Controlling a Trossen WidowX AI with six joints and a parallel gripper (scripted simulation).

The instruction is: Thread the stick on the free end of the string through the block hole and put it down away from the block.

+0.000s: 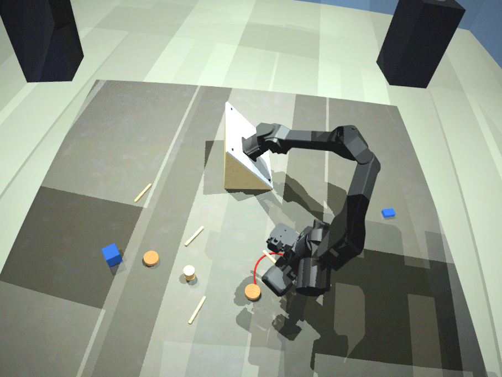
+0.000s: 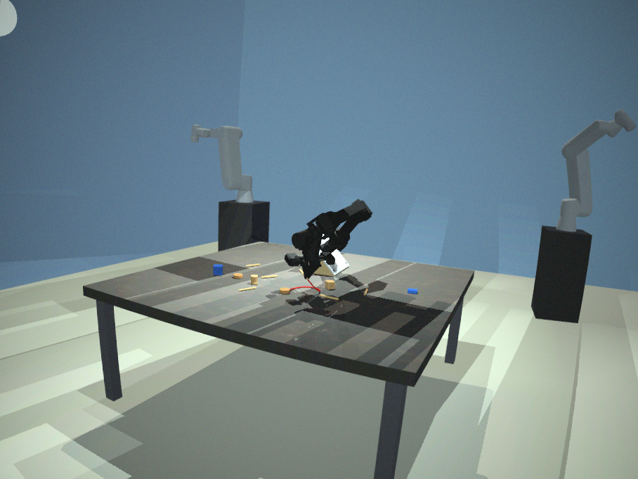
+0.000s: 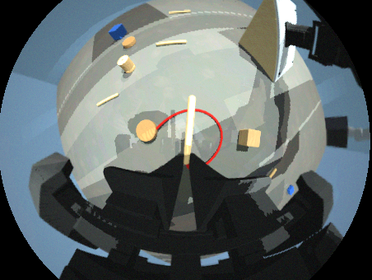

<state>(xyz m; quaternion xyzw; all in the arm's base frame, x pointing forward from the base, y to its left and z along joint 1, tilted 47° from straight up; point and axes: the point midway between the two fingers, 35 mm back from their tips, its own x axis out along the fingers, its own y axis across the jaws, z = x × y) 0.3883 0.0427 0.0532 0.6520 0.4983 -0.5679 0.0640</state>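
Right now the wooden stick is 120 mm to the left of my gripper tip, 50 mm below it and 20 mm ahead of it. From my gripper tip the other things lie so: blue cube 440 mm to the right, 70 mm behind, 40 mm below; wooden block 110 mm behind, 60 mm to the left, 40 mm below; short wooden cylinder 230 mm to the right, 40 mm below, 20 mm behind.
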